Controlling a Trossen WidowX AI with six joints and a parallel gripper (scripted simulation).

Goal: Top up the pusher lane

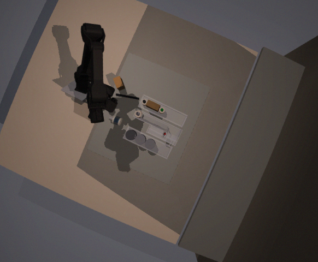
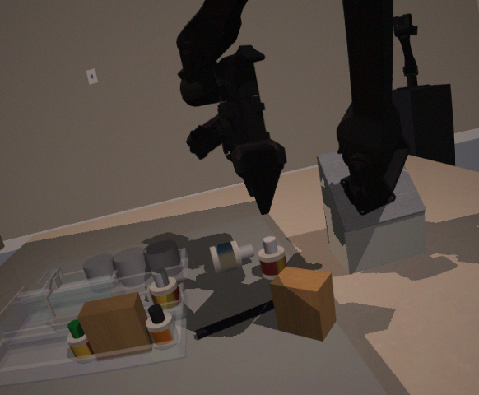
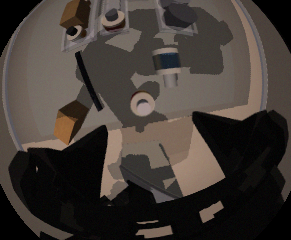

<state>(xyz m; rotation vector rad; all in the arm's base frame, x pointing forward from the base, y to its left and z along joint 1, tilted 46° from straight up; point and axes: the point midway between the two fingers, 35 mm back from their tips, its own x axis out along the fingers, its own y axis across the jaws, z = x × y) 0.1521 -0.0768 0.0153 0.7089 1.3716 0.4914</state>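
My gripper tip is 10 cm above the blue-labelled jar, 6 cm to the left of it and 4 cm short of it. Also, from my gripper tip: black rod: 11 cm below, 10 cm to the left, 7 cm ahead; pusher plate: 27 cm ahead, 7 cm below, 2 cm to the right; black-capped jar: 18 cm ahead, 10 cm to the left, 9 cm below.
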